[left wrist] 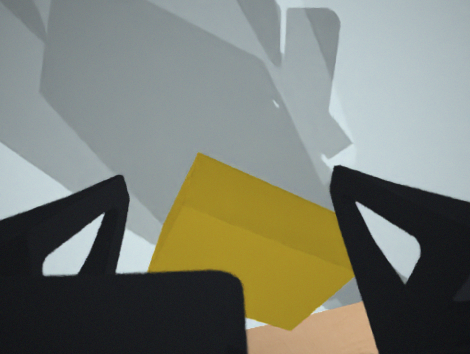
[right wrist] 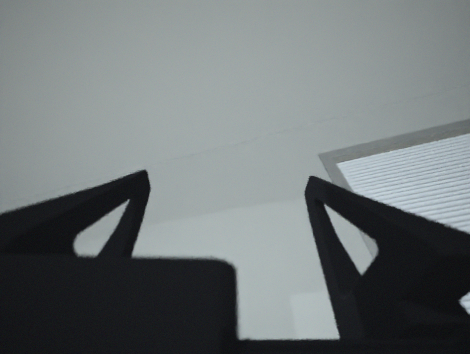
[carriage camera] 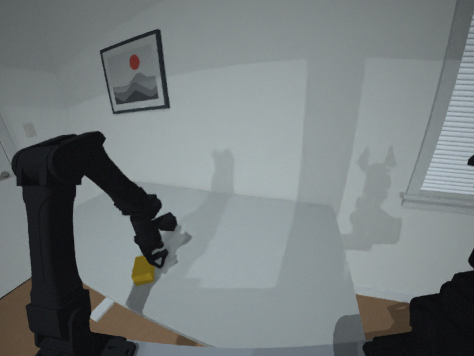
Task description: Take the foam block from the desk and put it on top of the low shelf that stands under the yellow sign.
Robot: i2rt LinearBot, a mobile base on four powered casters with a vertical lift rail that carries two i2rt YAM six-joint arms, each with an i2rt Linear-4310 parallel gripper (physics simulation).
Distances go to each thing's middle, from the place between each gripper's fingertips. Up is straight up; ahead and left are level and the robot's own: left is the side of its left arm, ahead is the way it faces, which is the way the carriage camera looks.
Labels:
The yellow foam block (left wrist: 288,252) lies 40 mm behind my left hand, 30 mm to the left of it and 10 mm below it. From my left hand the other things lie so: framed picture (carriage camera: 134,69): 790 mm ahead, 730 mm above, 390 mm to the left.
The yellow foam block is 26 cm ahead of my right hand, 68 cm to the left of it and 52 cm below it.

